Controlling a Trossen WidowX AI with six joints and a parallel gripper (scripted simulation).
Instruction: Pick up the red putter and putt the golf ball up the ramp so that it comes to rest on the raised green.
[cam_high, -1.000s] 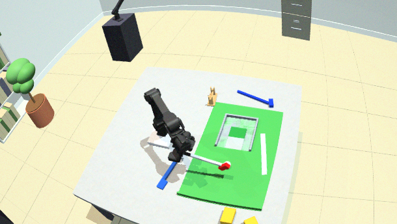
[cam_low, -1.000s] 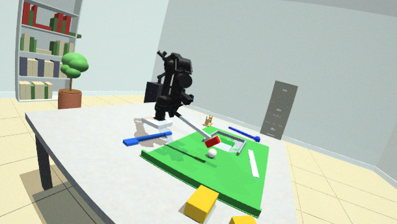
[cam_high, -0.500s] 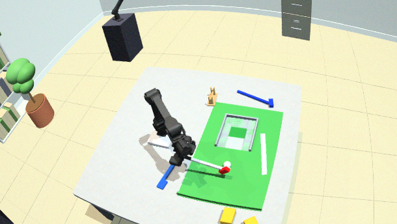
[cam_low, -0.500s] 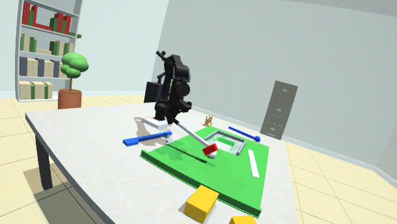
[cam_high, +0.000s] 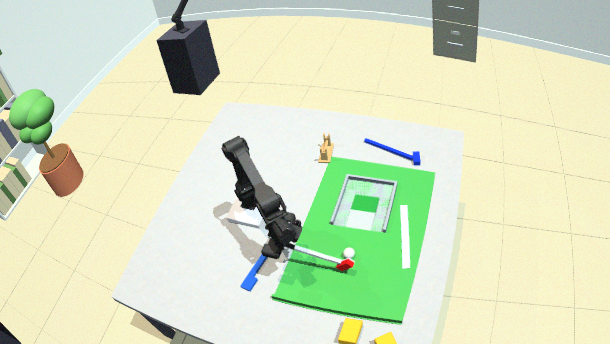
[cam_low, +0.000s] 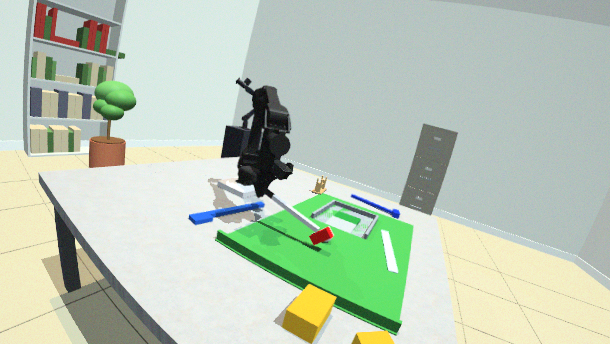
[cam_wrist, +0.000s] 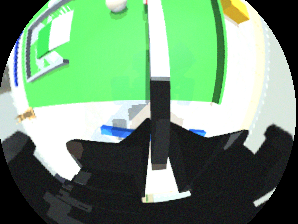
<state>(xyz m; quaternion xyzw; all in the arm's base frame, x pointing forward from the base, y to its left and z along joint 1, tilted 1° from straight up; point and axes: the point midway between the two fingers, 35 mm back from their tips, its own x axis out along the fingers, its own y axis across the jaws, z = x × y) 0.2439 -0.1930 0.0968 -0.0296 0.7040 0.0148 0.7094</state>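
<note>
My gripper tip is now 12 cm short of the red putter and 1 cm to the right of it. Also, from my gripper tip: white golf ball 22 cm ahead, 8 cm to the left, 6 cm below; then white strip 40 cm ahead, 22 cm to the left, 8 cm below; then green mat 24 cm ahead, 20 cm to the left, 8 cm below.
</note>
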